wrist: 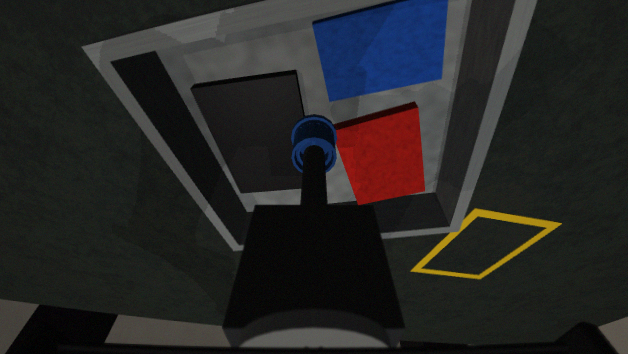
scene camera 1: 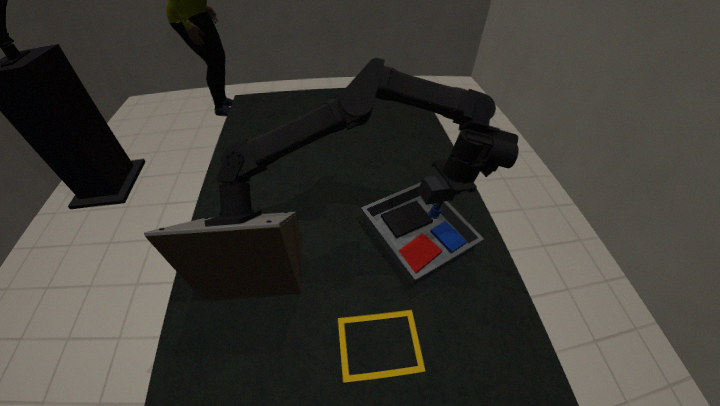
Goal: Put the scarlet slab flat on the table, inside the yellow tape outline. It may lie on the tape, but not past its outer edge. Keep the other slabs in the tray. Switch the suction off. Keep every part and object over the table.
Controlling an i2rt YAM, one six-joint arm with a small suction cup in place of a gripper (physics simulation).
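Places are measured from the arm's base along level axes (x left, y back, z up), in metres.
Where they show: hand at its tool point: [wrist: 314, 135] [scene camera 1: 433, 214]; arm's base at its link origin: [scene camera 1: 237, 219].
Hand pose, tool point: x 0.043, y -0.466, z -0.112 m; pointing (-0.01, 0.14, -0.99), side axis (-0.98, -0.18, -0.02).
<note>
Each offset is from my tool point to the centre of the thing. Level surfaces: height alone.
The scarlet slab @[dx -0.077, dy +0.054, dz -0.055 m] [scene camera 1: 420, 252] [wrist: 384, 155] lies flat in the grey tray @[dx -0.014, dy +0.035, dz -0.038 m] [scene camera 1: 388, 244] [wrist: 501, 100], in the corner of the tray nearest the yellow tape outline [scene camera 1: 343, 350] [wrist: 517, 251]. The outline lies on the table, apart from the tray. A blue slab @[dx -0.039, dy -0.043, dz -0.056 m] [scene camera 1: 448, 236] [wrist: 385, 50] and a black slab @[dx +0.039, dy +0.055, dz -0.056 m] [scene camera 1: 406, 218] [wrist: 245, 135] lie beside the scarlet one. My suction cup [scene camera 1: 434, 211] [wrist: 314, 142] is open, with no slab on it. In the wrist view it shows between the black and scarlet slabs and hides a little of the black slab's edge.
The arm's base stands on a wooden box [scene camera 1: 242, 262] at the left of the dark table @[dz -0.063 m] [scene camera 1: 484, 353]. A tall black pedestal [scene camera 1: 65, 126] stands on the floor at the left. A person [scene camera 1: 211, 55] stands by the table's far left corner. Raised walls surround the tray.
</note>
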